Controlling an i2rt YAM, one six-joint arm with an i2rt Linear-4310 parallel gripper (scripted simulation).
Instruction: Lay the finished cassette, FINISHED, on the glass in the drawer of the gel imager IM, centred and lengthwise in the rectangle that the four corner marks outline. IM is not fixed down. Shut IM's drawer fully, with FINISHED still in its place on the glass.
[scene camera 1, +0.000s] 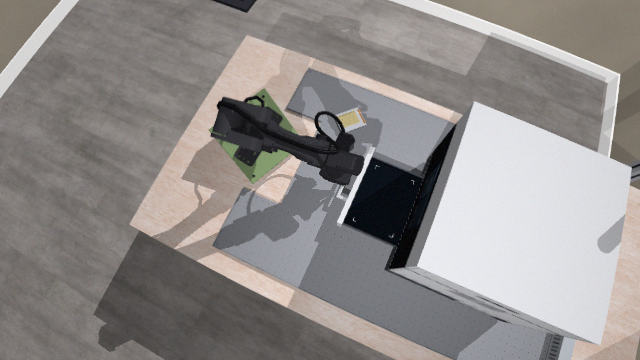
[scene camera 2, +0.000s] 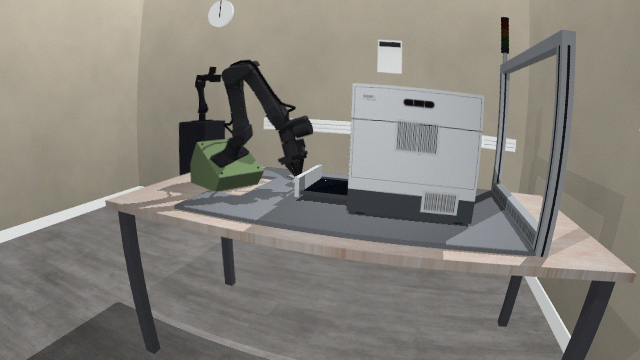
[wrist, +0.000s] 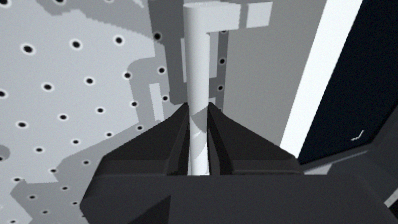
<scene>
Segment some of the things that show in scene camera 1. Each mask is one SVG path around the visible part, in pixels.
A gel imager IM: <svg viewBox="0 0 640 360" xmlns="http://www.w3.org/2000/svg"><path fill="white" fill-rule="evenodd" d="M340 186L336 198L346 203L337 221L337 226L341 227L343 223L345 226L393 246L384 270L394 271L392 274L433 292L437 288L441 288L442 290L437 292L444 297L452 296L454 298L452 300L474 310L477 308L479 312L495 319L501 318L499 320L509 323L511 320L510 324L601 345L619 256L632 167L474 101L433 151L433 154L430 156L429 168L426 161L421 176L372 156L375 148L371 146L364 160L362 172L357 176L348 198L341 196L345 185Z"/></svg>
</scene>
